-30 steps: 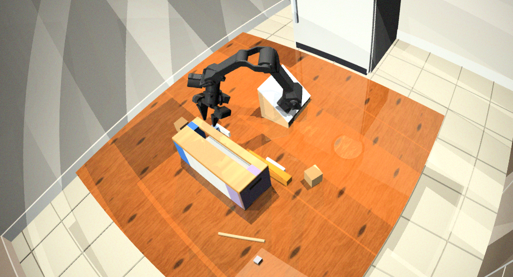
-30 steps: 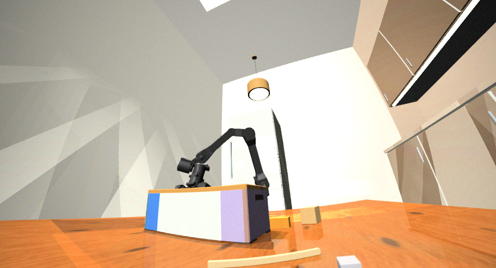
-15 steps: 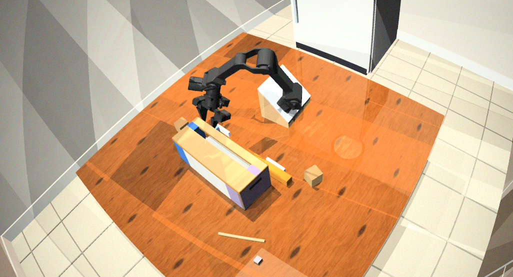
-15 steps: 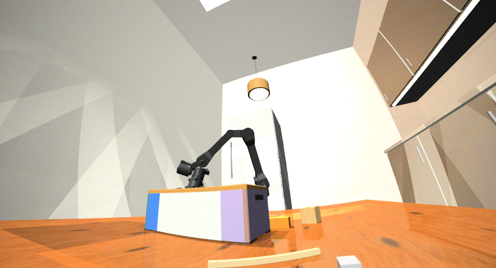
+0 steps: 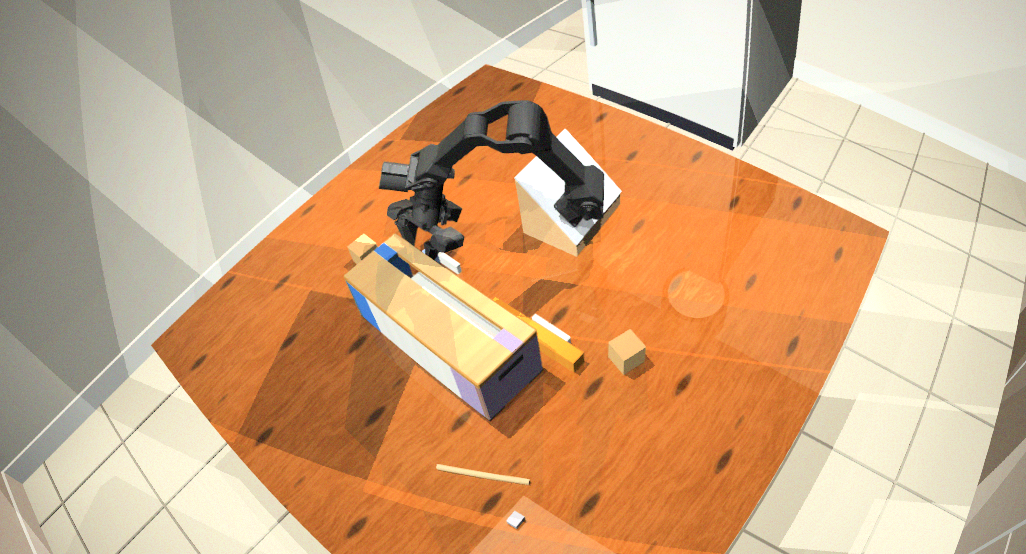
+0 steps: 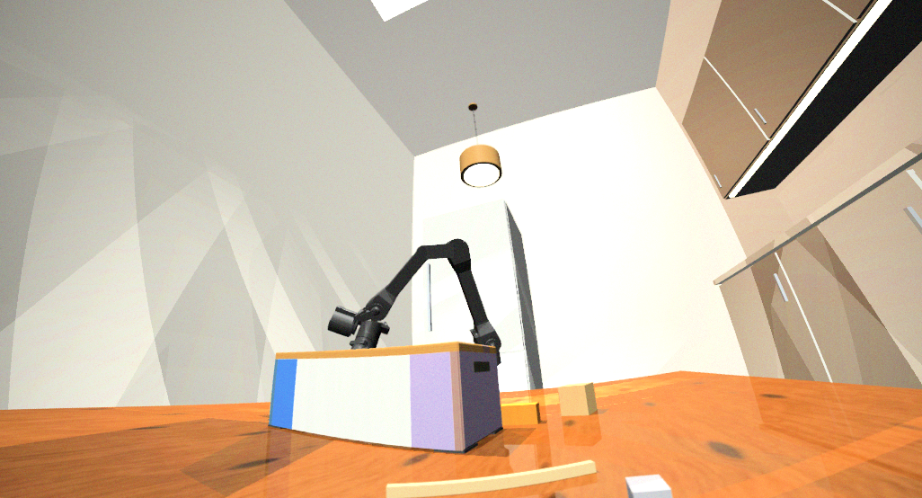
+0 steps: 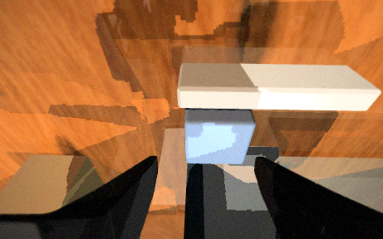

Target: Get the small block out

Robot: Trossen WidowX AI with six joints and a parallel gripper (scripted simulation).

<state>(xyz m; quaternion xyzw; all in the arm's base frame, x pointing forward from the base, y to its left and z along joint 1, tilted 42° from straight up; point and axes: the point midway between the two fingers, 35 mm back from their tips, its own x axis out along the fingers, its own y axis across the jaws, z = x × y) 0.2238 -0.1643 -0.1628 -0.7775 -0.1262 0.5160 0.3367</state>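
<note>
The blue block lies 2 cm behind my gripper tip, 1 cm to the left of it and 1 cm below it. The rest, counted from my gripper tip: box (9 cm ahead, 17 cm to the left, 3 cm above); then yellow bar (3 cm ahead, 31 cm to the left, 1 cm below); then thin stick (33 cm ahead, 39 cm to the left, 3 cm below).
</note>
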